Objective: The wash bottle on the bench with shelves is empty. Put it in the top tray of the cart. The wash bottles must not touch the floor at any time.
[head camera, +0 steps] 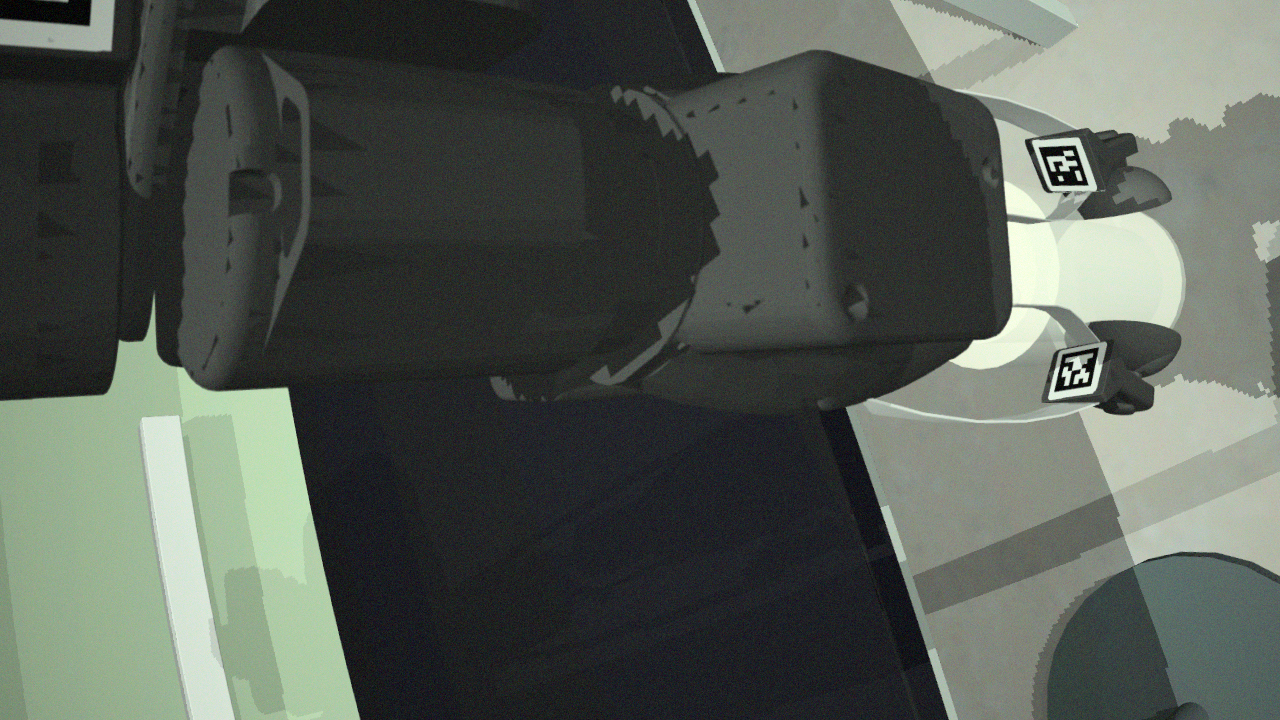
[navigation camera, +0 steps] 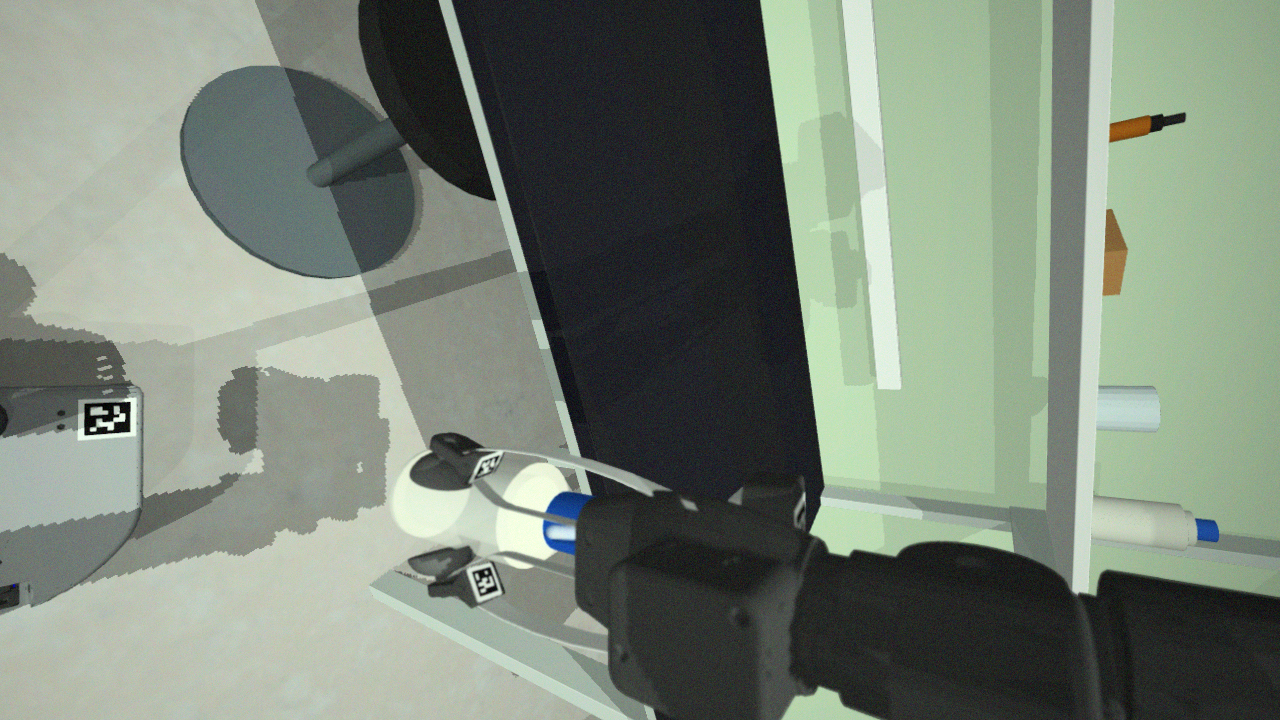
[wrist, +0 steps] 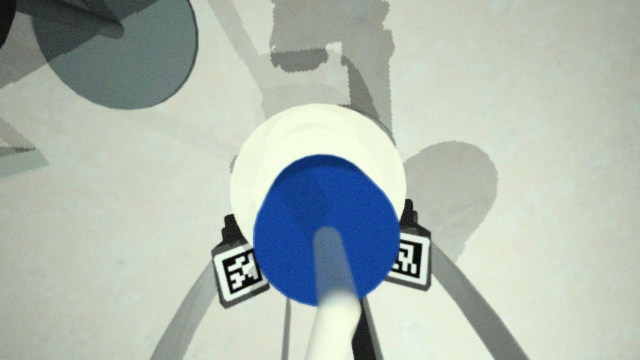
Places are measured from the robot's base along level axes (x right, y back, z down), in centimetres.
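Where they show: gripper, fingertip midpoint: (head camera: 1139,273) (navigation camera: 427,507).
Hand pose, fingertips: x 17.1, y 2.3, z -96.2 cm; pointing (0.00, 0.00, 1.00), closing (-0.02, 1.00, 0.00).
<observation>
Each offset is from my fingertips to the top centre of the thing. "*": to the spot under its first point. Level surfaces: height alone.
The white wash bottle with a blue cap {dz -13.8, dx +1.9, dy -0.2 cm} (head camera: 1114,268) (navigation camera: 429,501) (wrist: 320,135) is between the two rubber fingertips of my gripper (head camera: 1130,270) (navigation camera: 440,516) (wrist: 319,212), which is shut on it. The fingertips press its sides near the base. The bottle hangs above the floor, past the front edge of the black-topped bench {dz +4.7 cm} (head camera: 626,555) (navigation camera: 662,223). In the head view the wrist hides its cap; the wrist view looks down on the cap and spout. The cart does not show in these views.
A stool's round grey base (head camera: 1199,644) (navigation camera: 241,179) (wrist: 135,70) and black seat (navigation camera: 429,89) stand by the bench. A pale bench foot {* dz +53.3, dx +43.5, dy +43.0 cm} (navigation camera: 483,631) lies below the gripper. My base (navigation camera: 71,483) is at the left. Another white bottle {dz -58.8, dx +98.4, dy +18.6 cm} (navigation camera: 1141,522) shows beyond the grey shelf board {dz -39.1 cm} (navigation camera: 1074,268).
</observation>
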